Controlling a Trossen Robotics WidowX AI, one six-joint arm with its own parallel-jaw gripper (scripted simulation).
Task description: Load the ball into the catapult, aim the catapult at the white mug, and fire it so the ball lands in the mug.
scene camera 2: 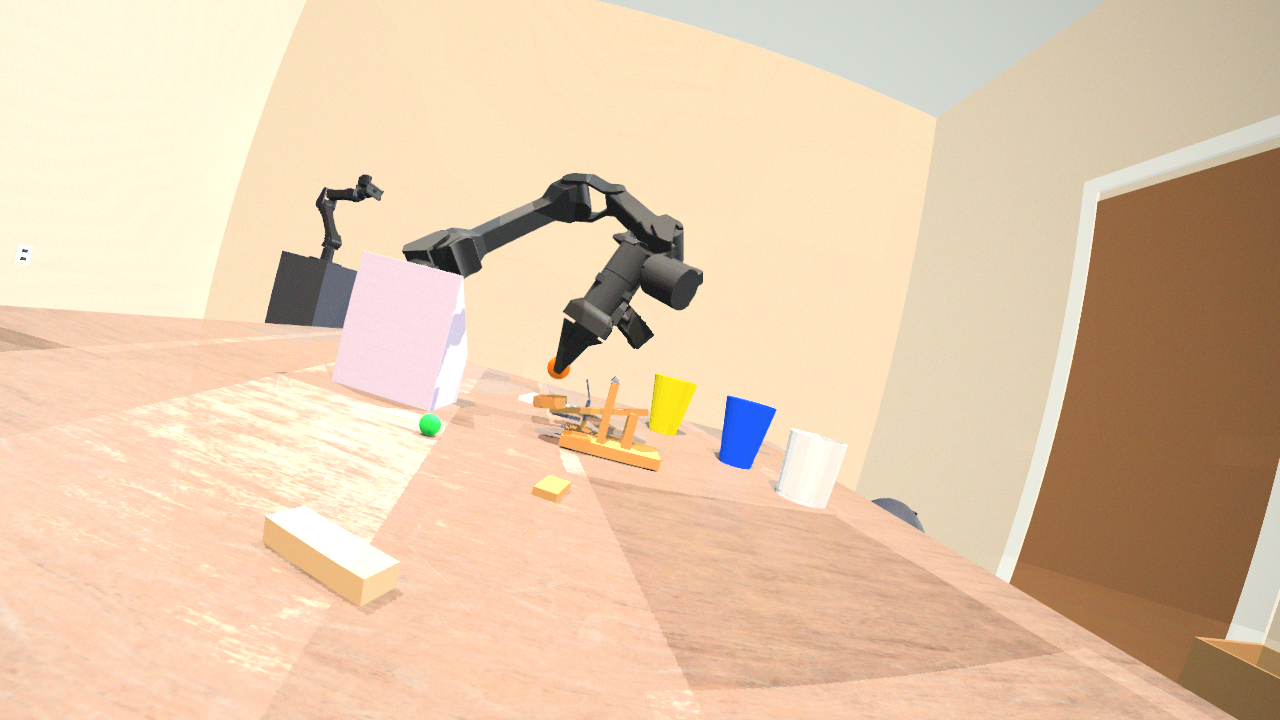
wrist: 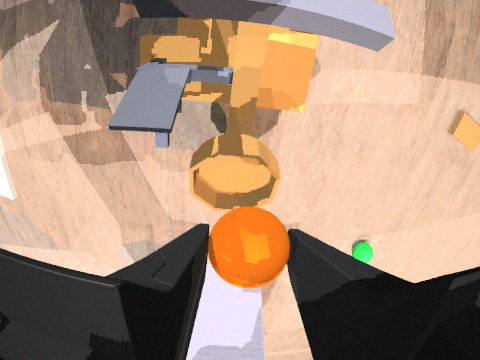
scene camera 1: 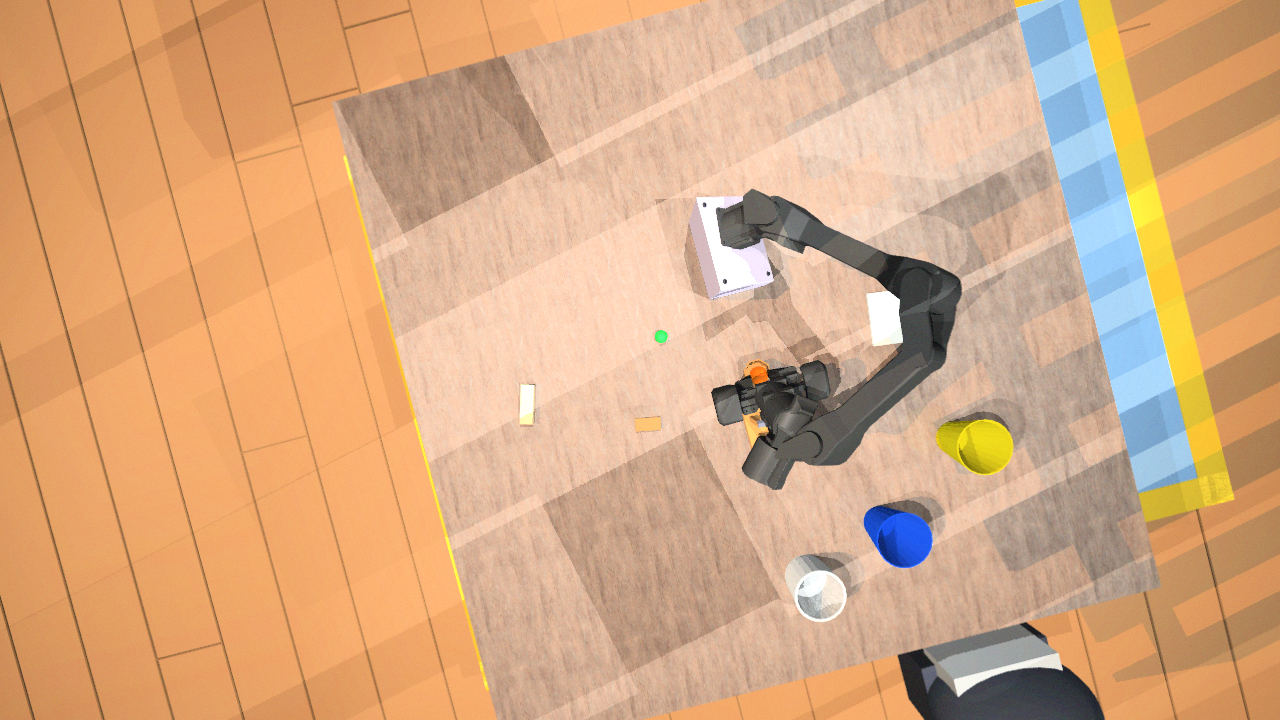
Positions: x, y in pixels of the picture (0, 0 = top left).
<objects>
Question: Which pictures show my gripper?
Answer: Scene camera 2, the wrist view and scene camera 1: all of them.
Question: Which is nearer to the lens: the blue cup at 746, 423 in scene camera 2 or the long pale block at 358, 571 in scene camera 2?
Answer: The long pale block.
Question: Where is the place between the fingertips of my gripper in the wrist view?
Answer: At 248, 237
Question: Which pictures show the yellow cup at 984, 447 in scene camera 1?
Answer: Scene camera 2 and scene camera 1 only.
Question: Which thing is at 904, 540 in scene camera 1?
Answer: A blue cup.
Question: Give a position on a white mug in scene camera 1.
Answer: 819, 594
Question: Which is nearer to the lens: the white mug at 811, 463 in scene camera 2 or the yellow cup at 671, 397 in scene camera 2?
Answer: The white mug.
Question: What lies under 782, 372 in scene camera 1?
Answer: My gripper.
</objects>
